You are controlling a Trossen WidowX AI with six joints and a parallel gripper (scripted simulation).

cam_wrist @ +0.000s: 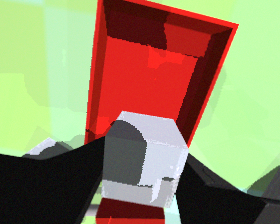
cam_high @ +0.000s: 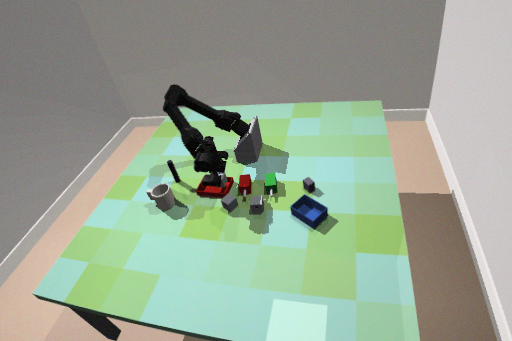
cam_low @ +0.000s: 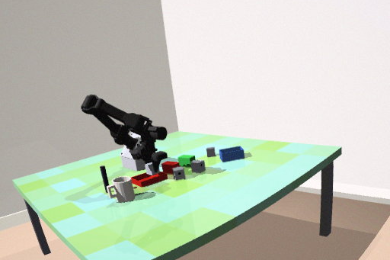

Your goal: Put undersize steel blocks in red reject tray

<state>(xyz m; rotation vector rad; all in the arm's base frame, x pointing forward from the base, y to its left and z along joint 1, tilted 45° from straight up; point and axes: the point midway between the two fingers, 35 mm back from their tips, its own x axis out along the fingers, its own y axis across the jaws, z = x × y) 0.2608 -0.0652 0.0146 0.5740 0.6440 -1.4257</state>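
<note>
Now: the red reject tray 30 mm to the right of my gripper tip and 30 mm below it. The rest, counted from my gripper tip: black stick (20 mm behind, 240 mm to the right, 20 mm above); steel block (90 mm ahead, 190 mm to the left, 10 mm below); green GO gauge (220 mm to the left, 10 mm below).
</note>
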